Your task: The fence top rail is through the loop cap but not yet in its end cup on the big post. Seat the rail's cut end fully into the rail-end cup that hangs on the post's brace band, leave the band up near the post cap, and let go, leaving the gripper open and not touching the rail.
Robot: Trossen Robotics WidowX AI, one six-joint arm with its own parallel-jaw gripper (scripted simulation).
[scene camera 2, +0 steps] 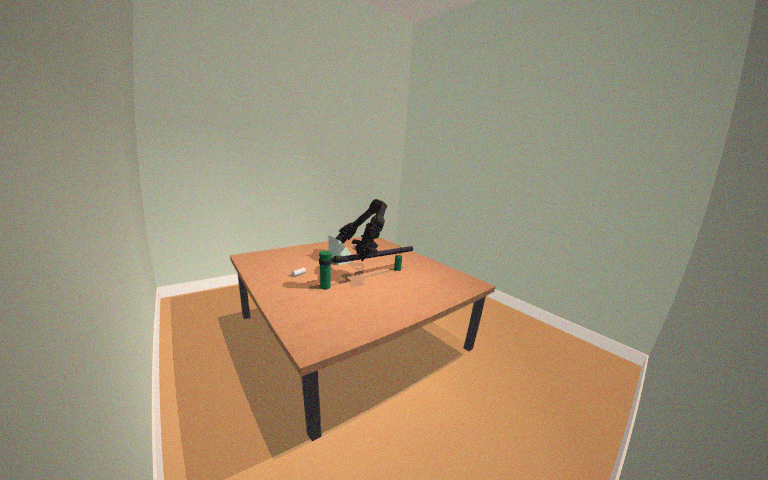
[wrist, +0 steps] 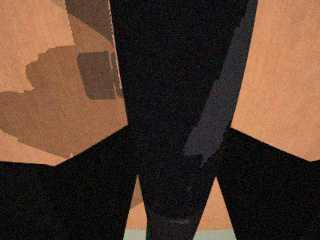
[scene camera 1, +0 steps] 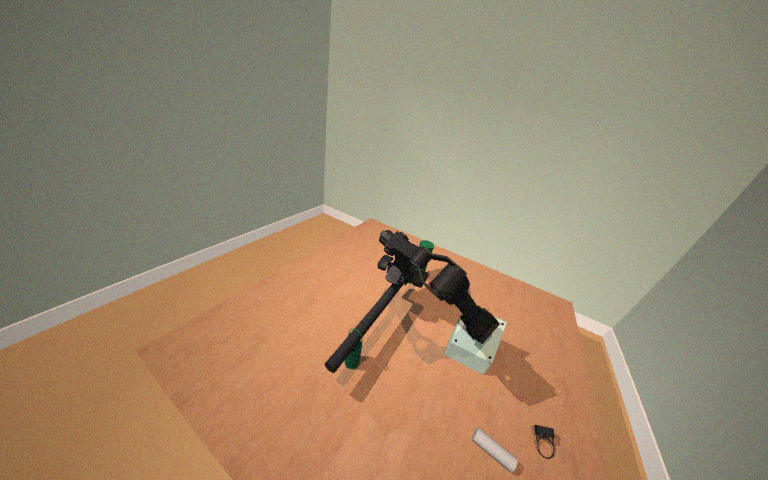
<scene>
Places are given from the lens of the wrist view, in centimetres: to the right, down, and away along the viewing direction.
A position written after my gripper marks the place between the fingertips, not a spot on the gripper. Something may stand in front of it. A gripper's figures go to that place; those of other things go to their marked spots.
my gripper [wrist: 174, 129]: 1, 0, 10
dark top rail [wrist: 181, 74]: 0, -1, 4
</scene>
